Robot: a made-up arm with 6 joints.
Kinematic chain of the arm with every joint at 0, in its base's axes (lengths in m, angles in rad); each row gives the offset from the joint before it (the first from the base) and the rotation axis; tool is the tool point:
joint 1: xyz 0 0 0.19 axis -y
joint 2: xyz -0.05 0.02 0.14 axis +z
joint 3: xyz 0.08 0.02 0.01 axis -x
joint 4: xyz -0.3 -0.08 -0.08 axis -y
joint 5: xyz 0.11 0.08 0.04 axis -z
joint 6: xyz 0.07 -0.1 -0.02 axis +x
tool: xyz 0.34 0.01 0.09
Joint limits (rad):
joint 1: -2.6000..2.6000
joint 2: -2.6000..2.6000
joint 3: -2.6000..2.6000
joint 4: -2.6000..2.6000
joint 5: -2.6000..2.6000
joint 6: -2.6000..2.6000
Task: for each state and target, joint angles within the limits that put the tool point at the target. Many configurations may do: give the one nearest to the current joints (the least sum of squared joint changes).
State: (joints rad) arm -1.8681 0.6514 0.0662 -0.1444 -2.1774 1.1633
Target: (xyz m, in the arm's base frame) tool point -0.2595 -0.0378 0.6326
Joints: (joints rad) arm -1.2154 1.0058 0.5673 -0.0073 -2.4098 1.2618
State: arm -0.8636 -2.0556 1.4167 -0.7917 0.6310 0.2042
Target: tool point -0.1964 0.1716 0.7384
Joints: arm -0.5951 -2.0580 1.3487 -1.1165 0.4946 0.2163
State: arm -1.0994 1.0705 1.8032 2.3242 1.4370 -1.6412
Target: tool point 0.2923 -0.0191 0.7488
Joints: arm -1.0811 0.7873 2.0764 2.2274 1.6752 -1.8082
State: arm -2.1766 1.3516 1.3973 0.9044 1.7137 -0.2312
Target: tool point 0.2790 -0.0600 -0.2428
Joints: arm -2.2699 1.4984 0.7902 0.3594 1.2296 -0.4877
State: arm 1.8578 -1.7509 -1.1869 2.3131 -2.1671 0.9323
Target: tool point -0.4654 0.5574 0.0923
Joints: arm 1.9821 -1.2688 -0.8924 2.5719 -1.6469 0.8995
